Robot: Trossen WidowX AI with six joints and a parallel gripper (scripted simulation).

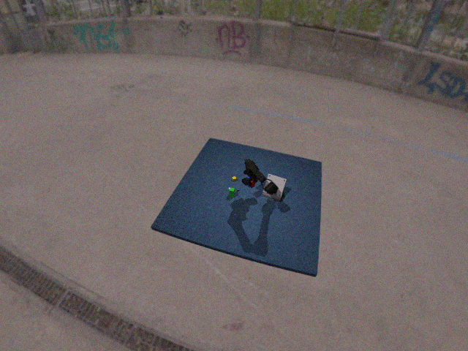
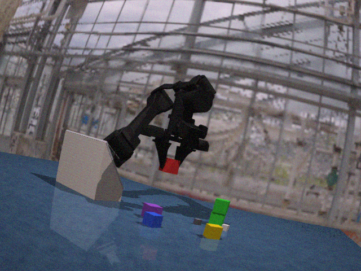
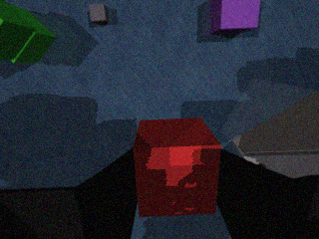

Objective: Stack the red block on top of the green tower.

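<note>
Now: the small white cube 190 mm ahead of my gripper tip, 10 mm to the left of it and 110 mm below it. Round my gripper tip: red block 10 mm above; blue block 80 mm ahead, 180 mm to the right, 110 mm below; purple block 40 mm ahead, 110 mm to the right, 100 mm below.
</note>
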